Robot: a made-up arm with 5 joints.
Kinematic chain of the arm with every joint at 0, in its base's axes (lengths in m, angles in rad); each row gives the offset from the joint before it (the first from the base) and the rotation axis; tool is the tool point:
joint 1: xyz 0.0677 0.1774 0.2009 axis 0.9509 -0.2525 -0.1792
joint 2: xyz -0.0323 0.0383 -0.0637 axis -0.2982 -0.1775 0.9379
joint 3: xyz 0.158 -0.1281 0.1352 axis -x
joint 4: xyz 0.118 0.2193 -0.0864 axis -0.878 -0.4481 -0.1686
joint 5: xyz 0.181 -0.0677 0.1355 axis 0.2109 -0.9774 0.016
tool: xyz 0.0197 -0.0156 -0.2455
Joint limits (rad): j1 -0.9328..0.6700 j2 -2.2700..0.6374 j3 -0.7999..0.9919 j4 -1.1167..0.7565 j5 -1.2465..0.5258
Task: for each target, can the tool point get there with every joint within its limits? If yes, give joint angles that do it. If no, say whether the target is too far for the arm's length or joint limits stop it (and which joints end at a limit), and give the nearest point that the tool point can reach.
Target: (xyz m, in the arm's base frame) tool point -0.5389 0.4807 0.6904
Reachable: no: joint limits stop it (at a limit: joint 1, joint 2, joint 3, joint 4, joint 5) | nearest point -0.1139 0.0600 0.4152 | short by 0.658 m
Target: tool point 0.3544 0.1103 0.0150
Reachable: yes | joints 0.5029 0.0258 0.8223 -0.5777 -0.7204
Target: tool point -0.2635 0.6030 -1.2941
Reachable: no: too far | nearest point -0.1109 0.3691 -0.4311 | short by 0.907 m
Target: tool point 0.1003 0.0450 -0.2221
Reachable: yes | joints 0.5197 -1.7709 -0.2368 -0.1811 -0.1774
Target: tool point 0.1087 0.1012 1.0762
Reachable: no: joint limits stop it (at a limit: joint 1, joint 2, joint 3, joint 4, joint 5) | nearest point 0.4723 0.2824 0.6328 | short by 0.601 m
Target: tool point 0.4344 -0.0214 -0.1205
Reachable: yes | joints 0.3212 -0.8326 0.1149 -0.2355 0.2661
